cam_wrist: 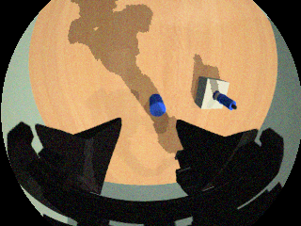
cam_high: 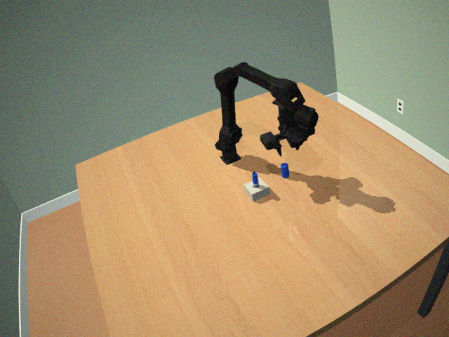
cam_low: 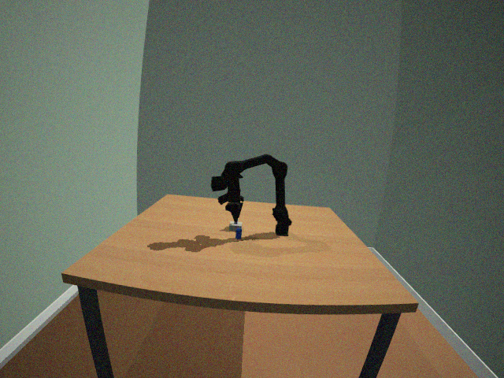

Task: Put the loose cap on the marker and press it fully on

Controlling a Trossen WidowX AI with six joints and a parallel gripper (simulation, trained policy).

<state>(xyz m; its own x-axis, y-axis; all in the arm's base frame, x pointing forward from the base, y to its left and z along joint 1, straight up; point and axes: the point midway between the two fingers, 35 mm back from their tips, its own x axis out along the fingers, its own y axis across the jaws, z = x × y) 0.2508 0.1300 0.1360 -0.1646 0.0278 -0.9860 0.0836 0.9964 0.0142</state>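
Now: gripper tip 80 mm above the blue cap, 20 mm to the left of it and 10 mm past it. Also, from my gripper tip: blue marker 140 mm to the right, 30 mm below, 10 mm ahead.
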